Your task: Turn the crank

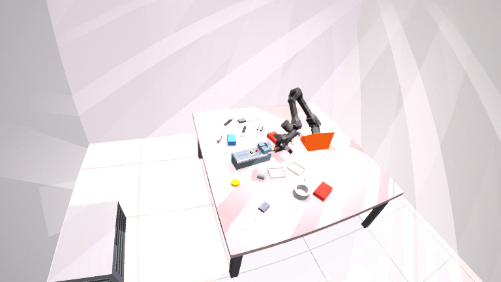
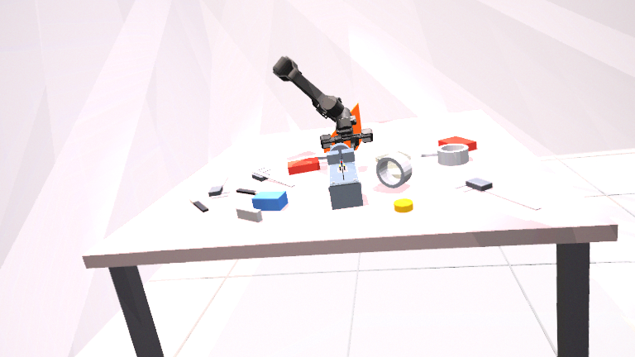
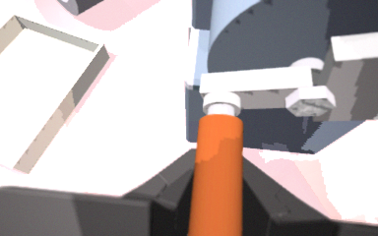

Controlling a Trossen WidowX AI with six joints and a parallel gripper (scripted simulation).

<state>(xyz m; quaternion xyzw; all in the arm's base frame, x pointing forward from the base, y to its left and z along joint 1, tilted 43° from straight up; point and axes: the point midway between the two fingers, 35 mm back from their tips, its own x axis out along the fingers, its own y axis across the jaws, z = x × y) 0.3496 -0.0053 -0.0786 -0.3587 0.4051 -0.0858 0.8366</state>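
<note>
Now: gripper tip 13 cm short of the red pointer, 1 cm to the left of it and 3 cm below it. Round my gripper tip: orange handle (2 cm behind, 3 cm above); then yellow disc (32 cm ahead, 17 cm to the left, 5 cm below); then blue block (24 cm ahead, 23 cm to the right, 4 cm below).
</note>
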